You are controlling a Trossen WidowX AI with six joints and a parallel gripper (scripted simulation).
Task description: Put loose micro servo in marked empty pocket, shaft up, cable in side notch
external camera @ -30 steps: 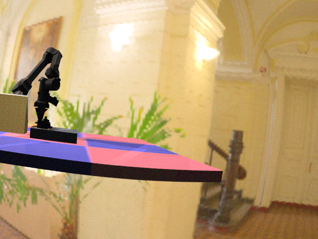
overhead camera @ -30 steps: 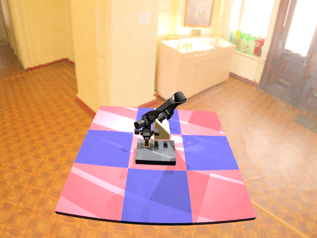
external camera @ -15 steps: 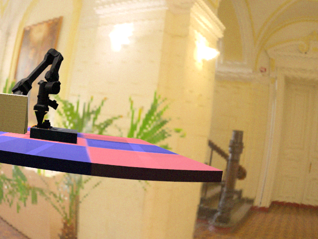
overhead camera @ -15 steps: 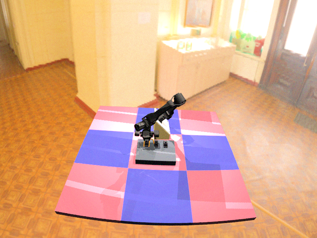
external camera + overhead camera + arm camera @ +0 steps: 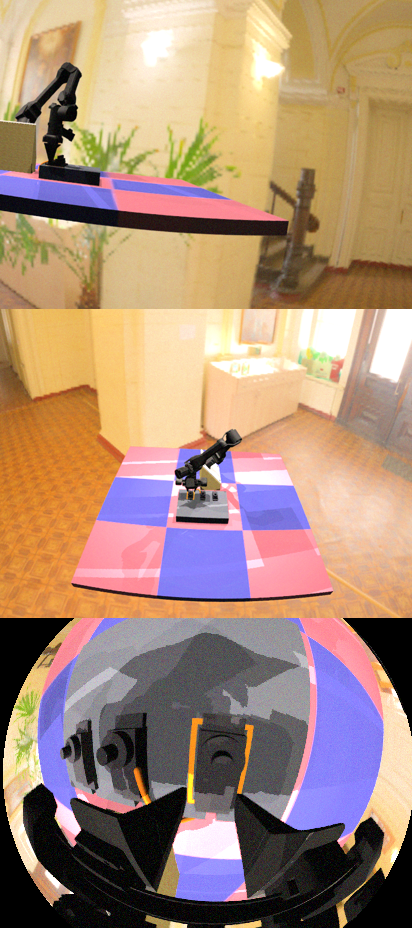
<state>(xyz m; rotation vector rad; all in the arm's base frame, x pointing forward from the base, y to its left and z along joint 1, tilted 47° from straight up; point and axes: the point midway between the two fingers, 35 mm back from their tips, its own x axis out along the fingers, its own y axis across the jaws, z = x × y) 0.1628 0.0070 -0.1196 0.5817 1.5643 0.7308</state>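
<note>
The dark grey deck lies 12 cm ahead of my gripper tip, 8 cm to the left of it and 4 cm below it.
</note>
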